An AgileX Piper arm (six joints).
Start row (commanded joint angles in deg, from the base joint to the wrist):
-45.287, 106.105, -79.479, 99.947, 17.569, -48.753
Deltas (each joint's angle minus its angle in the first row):
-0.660, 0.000, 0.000, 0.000, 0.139, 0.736
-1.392, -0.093, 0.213, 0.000, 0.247, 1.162
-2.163, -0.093, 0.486, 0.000, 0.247, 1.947
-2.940, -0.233, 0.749, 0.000, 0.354, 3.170
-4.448, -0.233, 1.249, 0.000, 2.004, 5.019
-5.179, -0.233, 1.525, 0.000, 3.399, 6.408
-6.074, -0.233, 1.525, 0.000, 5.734, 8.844
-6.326, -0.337, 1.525, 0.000, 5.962, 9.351
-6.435, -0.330, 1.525, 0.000, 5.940, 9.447
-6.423, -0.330, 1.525, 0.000, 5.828, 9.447
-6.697, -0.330, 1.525, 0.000, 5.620, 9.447
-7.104, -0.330, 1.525, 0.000, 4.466, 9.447
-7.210, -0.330, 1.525, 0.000, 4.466, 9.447
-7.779, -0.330, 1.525, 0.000, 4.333, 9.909
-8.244, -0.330, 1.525, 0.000, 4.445, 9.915
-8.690, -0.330, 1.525, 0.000, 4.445, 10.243
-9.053, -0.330, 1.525, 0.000, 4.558, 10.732
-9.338, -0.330, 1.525, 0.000, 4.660, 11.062
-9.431, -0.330, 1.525, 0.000, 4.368, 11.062
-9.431, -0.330, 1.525, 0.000, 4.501, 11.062
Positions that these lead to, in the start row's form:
-45.947, 106.105, -79.479, 99.947, 17.708, -48.017
-46.679, 106.012, -79.266, 99.947, 17.816, -47.591
-47.450, 106.012, -78.993, 99.947, 17.816, -46.806
-48.227, 105.872, -78.730, 99.947, 17.923, -45.583
-49.735, 105.872, -78.230, 99.947, 19.573, -43.734
-50.466, 105.872, -77.954, 99.947, 20.968, -42.345
-51.361, 105.872, -77.954, 99.947, 23.303, -39.909
-51.613, 105.768, -77.954, 99.947, 23.531, -39.402
-51.722, 105.775, -77.954, 99.947, 23.509, -39.306
-51.710, 105.775, -77.954, 99.947, 23.397, -39.306
-51.984, 105.775, -77.954, 99.947, 23.189, -39.306
-52.391, 105.775, -77.954, 99.947, 22.035, -39.306
-52.497, 105.775, -77.954, 99.947, 22.035, -39.306
-53.066, 105.775, -77.954, 99.947, 21.902, -38.844
-53.531, 105.775, -77.954, 99.947, 22.014, -38.838
-53.977, 105.775, -77.954, 99.947, 22.014, -38.510
-54.340, 105.775, -77.954, 99.947, 22.127, -38.021
-54.625, 105.775, -77.954, 99.947, 22.229, -37.691
-54.718, 105.775, -77.954, 99.947, 21.937, -37.691
-54.718, 105.775, -77.954, 99.947, 22.070, -37.691

